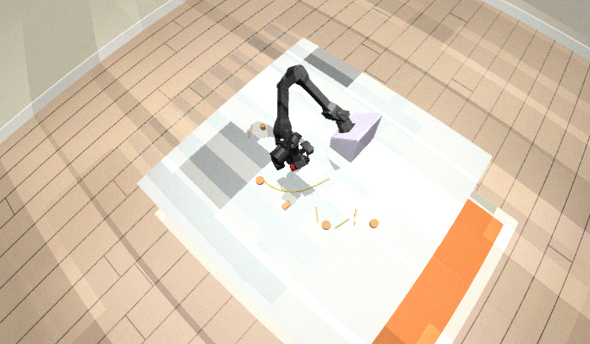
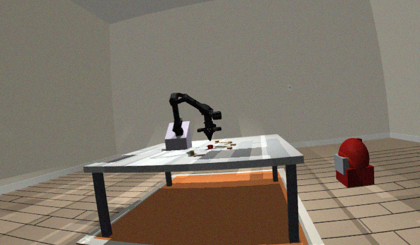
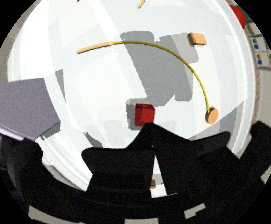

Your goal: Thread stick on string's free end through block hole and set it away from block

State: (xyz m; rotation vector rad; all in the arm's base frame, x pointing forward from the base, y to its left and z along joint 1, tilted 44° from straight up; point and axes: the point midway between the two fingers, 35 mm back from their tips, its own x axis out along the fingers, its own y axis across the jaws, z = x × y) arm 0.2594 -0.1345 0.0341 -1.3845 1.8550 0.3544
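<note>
Right now the red cube is 50 mm below my gripper tip. Round my gripper tip: tan wooden block (170 mm ahead, 80 mm to the left, 50 mm below); round wooden button (150 mm ahead, 90 mm to the right, 50 mm below); thin wooden stick (10 mm behind, 150 mm to the left, 60 mm below).
</note>
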